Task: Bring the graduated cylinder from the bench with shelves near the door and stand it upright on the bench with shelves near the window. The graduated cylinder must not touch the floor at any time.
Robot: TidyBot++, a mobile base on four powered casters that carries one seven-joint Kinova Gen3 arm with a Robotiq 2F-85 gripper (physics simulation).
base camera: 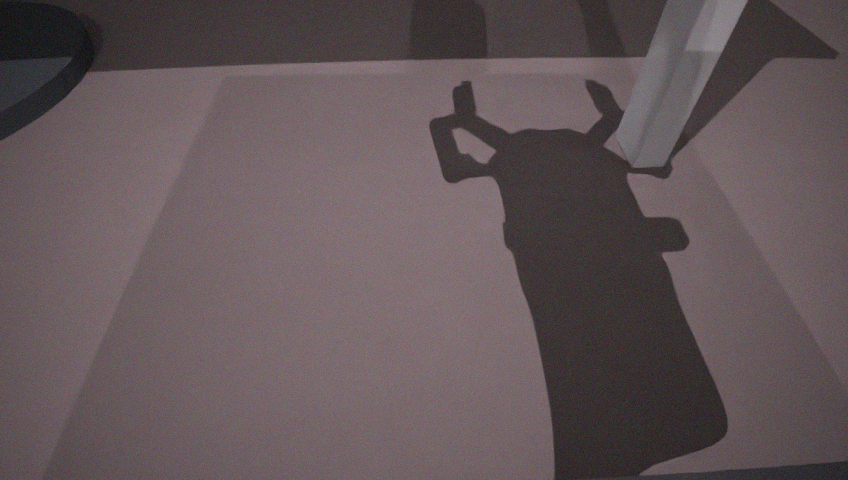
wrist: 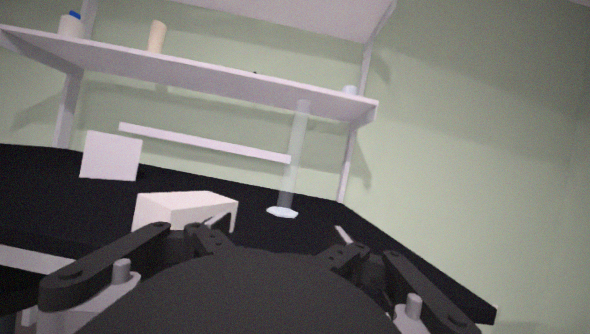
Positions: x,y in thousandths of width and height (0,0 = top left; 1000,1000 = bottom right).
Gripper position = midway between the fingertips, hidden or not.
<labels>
my gripper: wrist 475,690; not seen in the base camera view (out of frame)
graduated cylinder: wrist 481,627; not seen in the base camera view (out of frame)
</labels>
